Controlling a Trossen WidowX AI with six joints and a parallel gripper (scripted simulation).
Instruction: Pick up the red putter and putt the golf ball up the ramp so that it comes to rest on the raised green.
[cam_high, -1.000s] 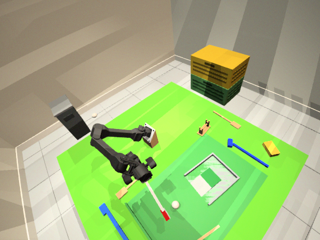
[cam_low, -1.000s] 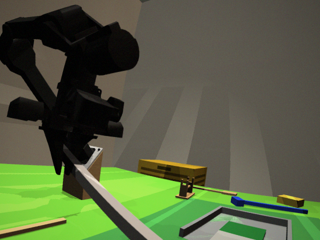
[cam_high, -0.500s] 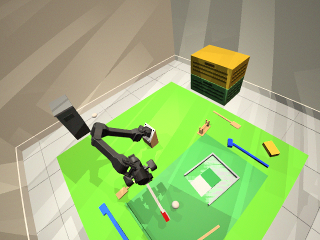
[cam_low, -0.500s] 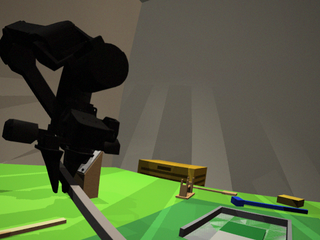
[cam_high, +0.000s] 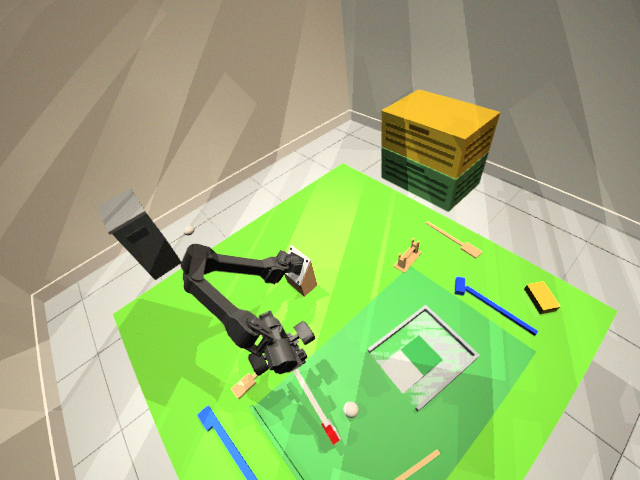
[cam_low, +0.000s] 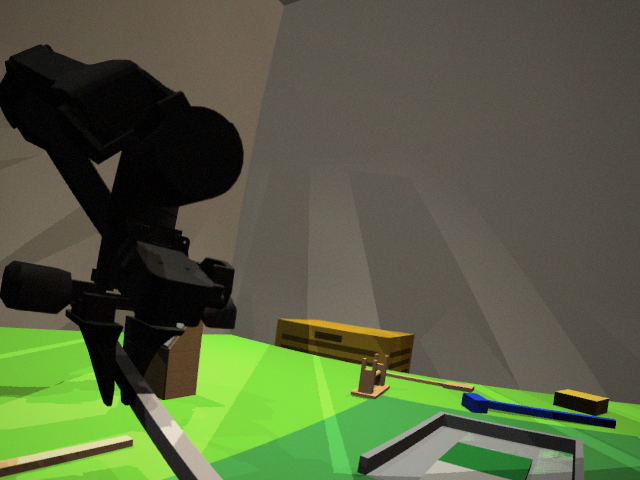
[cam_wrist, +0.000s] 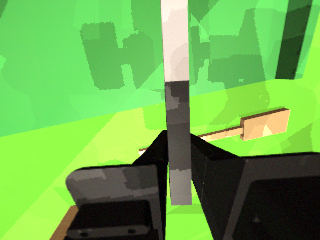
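Now: gripper tip 11 cm short of the red putter and 3 cm to the left of it. Also, from my gripper tip: white golf ball 22 cm ahead, 5 cm below, 1 cm to the left; yellow block 67 cm to the left, 52 cm ahead, 6 cm below; wooden stand 57 cm to the left, 7 cm ahead, 4 cm below.
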